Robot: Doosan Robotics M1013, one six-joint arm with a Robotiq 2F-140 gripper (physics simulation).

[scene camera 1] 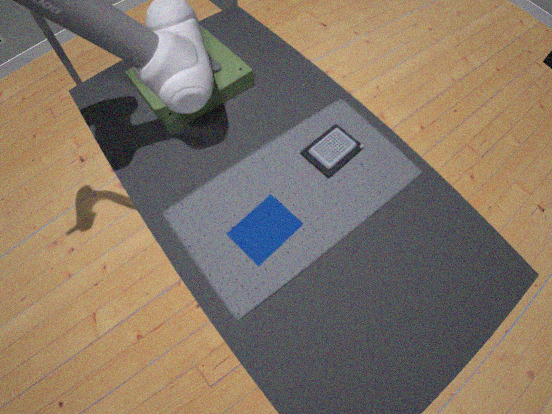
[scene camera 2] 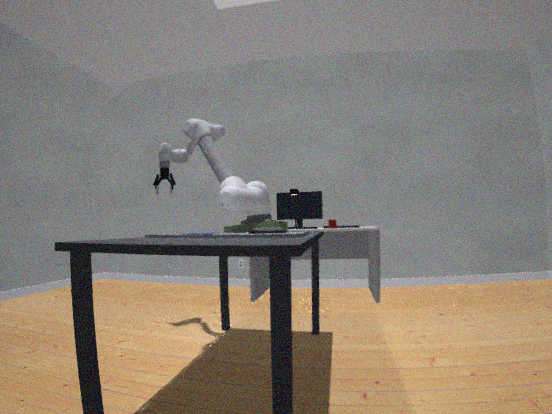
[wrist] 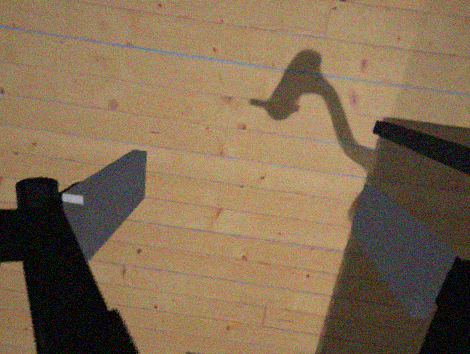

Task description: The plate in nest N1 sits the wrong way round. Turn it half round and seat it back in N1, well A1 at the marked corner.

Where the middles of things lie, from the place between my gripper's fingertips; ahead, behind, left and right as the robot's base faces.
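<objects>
My gripper is well short of the blue rectangle (scene camera 1: 270,224), a long way to the right of it and far above it. There's a white plate (scene camera 1: 332,148) too, and that one's 740 mm ahead of my hand, 1130 mm to the left of it and 290 mm below it. Going by their middles, the blue rectangle is the nearest to my gripper of the things named here.
</objects>
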